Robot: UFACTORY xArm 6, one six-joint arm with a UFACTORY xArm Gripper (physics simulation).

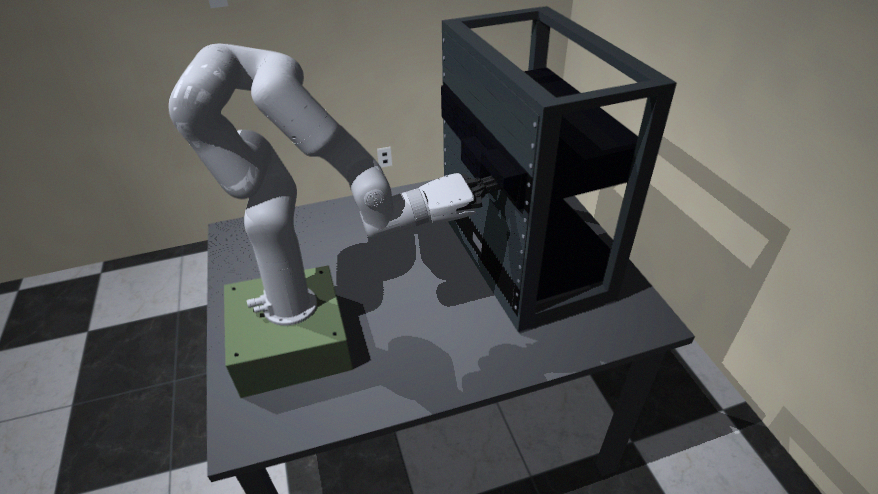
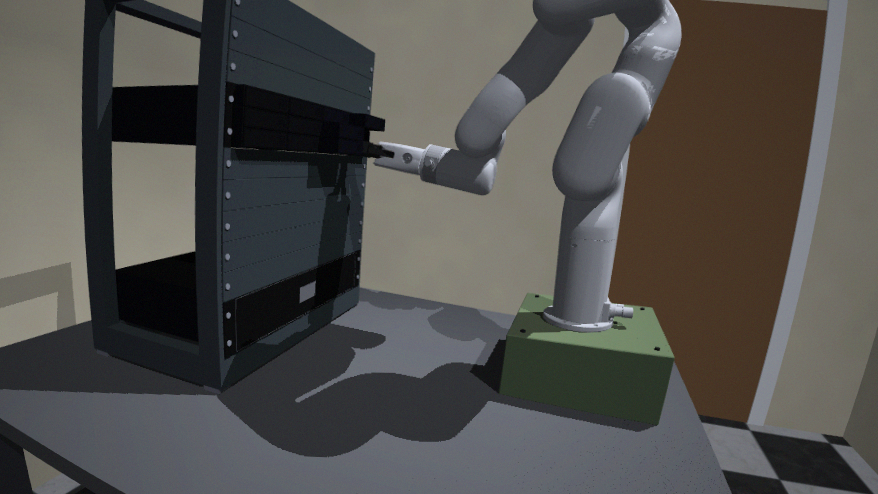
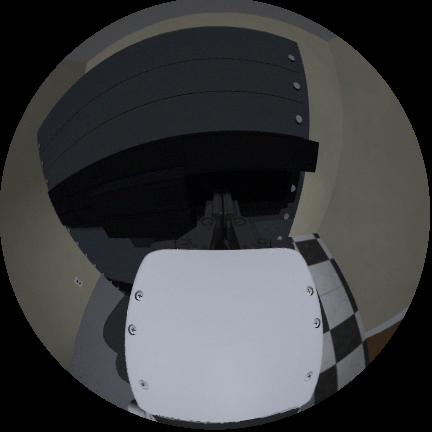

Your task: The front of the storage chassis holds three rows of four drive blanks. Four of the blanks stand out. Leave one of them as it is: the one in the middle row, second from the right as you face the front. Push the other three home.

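Frame: origin at the arm's base, x ahead, y left, z up, level; centimetres.
Seen in the pictures: gripper, fingertip midpoint: (image 3: 220, 199); arm's base, origin of the base link: (image 1: 290, 306) (image 2: 577, 319).
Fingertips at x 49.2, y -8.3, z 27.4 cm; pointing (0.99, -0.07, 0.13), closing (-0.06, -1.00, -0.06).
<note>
Pixels of each thing's middle, then the offset from my fingertips to it. "*": a spot on its surface instead. Level surfaces: height alone.
- black storage chassis, surface spot: (image 2: 264, 119) * dy +31.1, dx +0.5, dz +2.6 cm
- top row's rightmost blank, body centre: (image 3: 241, 144) (image 1: 518, 164) (image 2: 350, 121) dy -2.8, dx +2.5, dz +5.4 cm
- dark block, surface spot: (image 3: 160, 224) * dy +5.7, dx -3.4, dz -0.1 cm
- grey table, its level: dz -38.7 cm
- black unit with a pale label, surface spot: (image 2: 307, 291) * dy +13.9, dx +1.7, dz -28.5 cm
The black storage chassis (image 1: 455, 116) (image 2: 264, 119) (image 3: 75, 200) sits in the rack. The top row's rightmost blank (image 1: 514, 175) (image 2: 375, 123) (image 3: 250, 152) stands out. The middle-row blank second from right (image 3: 162, 192) also stands out, left of the fingers. A dark block (image 3: 160, 224) below it stands out too. My gripper (image 1: 493, 182) (image 2: 372, 149) (image 3: 220, 199) is shut and empty. Its fingertips are at the chassis front, under the top-right blank and right of the protruding middle one, low in the rightmost column. Whether they touch a blank there, and its depth, is too dark to tell.
The rack frame (image 1: 543, 202) (image 2: 211, 184) stands on the grey table (image 1: 392, 374) (image 2: 368, 473). Plain panels lie above and below the chassis. A black unit with a pale label (image 2: 307, 291) is at the rack's bottom. The arm's green base (image 1: 282, 344) (image 2: 583, 374) stands opposite.
</note>
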